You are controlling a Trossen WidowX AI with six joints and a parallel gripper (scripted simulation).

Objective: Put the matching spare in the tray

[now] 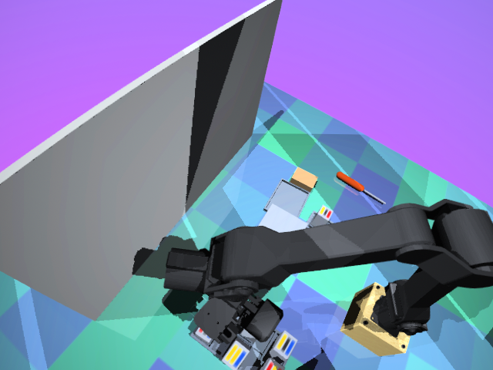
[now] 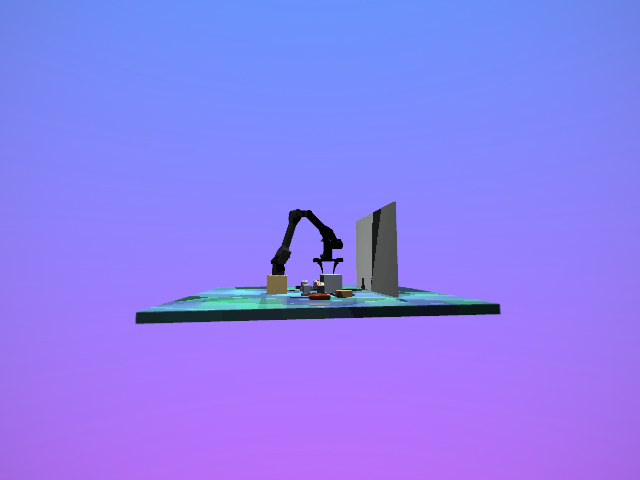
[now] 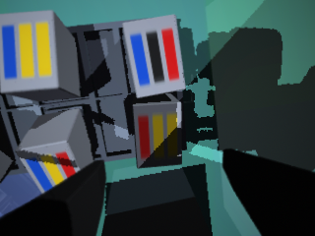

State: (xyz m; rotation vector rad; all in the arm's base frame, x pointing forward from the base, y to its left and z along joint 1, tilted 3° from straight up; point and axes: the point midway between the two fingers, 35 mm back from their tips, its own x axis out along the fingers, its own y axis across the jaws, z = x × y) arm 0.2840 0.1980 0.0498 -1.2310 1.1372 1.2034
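Now: gripper tip 5 cm above the grey spare. The rest, counted from my gripper tip: tray: 35 cm to the right, 9 cm below, 6 cm ahead; then white wall panel: 25 cm ahead, 14 cm to the right, 13 cm above; then mounted unit: 17 cm to the right, 4 cm below, 1 cm ahead.
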